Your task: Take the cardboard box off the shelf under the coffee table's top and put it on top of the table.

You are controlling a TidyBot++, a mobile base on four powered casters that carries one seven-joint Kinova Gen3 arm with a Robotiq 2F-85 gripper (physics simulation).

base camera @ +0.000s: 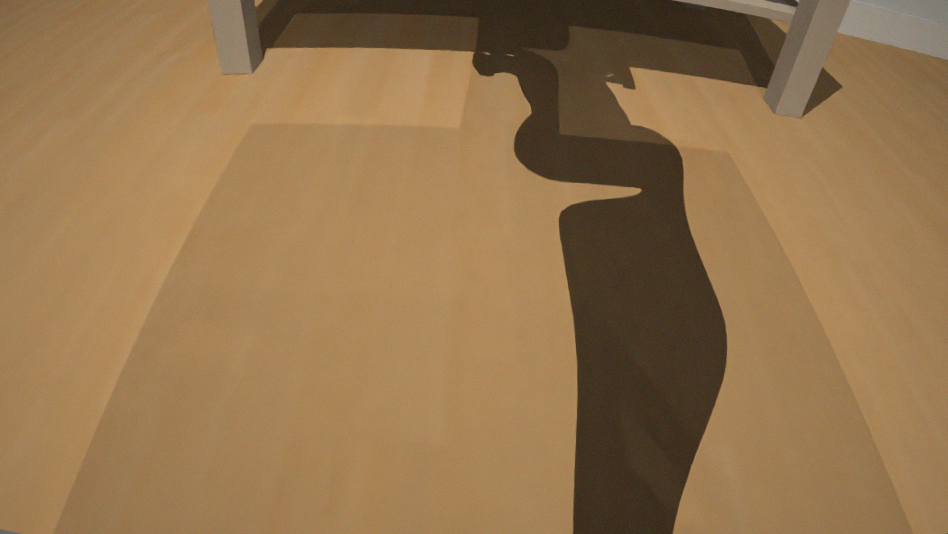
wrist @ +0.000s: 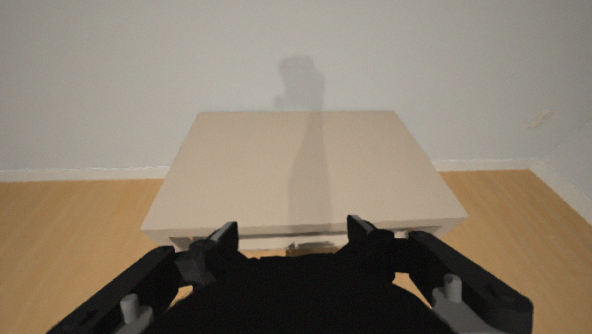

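Note:
The coffee table is pale with a bare top in the wrist view; its front legs show at the top of the base camera view. The front edge of its lower shelf shows as a thin strip under the top. The cardboard box does not show in either view; the table top and my gripper hide most of the shelf. My gripper is open and empty, its fingers wide apart in front of the table's front edge in the wrist view. The gripper itself does not show in the base camera view.
A grey wall stands right behind the table, with a white baseboard at its foot. Another wall meets it at the right. The arm's shadow falls across the wooden floor and over the table top.

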